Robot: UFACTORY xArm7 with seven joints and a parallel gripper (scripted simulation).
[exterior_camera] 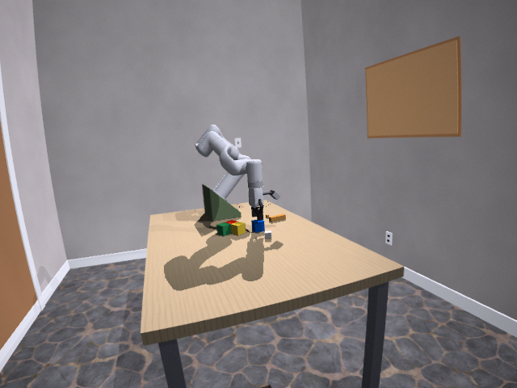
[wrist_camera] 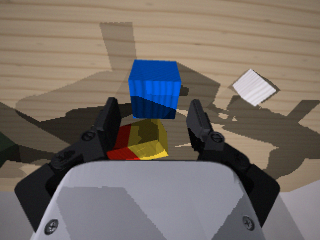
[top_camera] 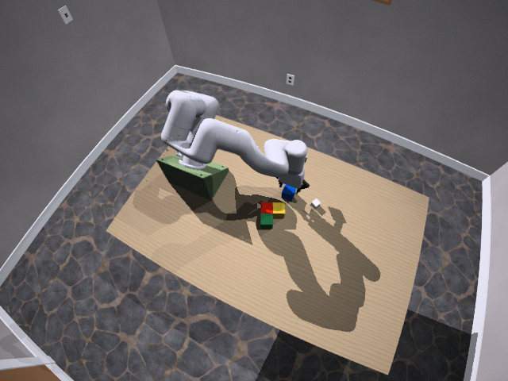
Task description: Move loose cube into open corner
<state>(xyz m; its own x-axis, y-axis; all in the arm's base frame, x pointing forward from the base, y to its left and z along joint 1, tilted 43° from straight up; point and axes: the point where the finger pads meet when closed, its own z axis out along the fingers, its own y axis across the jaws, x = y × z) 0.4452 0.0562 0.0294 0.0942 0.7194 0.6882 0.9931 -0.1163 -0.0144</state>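
Now: the blue cube 50 mm below my hand. Also, from my hand: small white cube 130 mm ahead, 60 mm below, 10 mm to the right; yellow cube 100 mm to the right, 50 mm below, 20 mm behind; green cube 170 mm to the right, 50 mm below, 50 mm behind.
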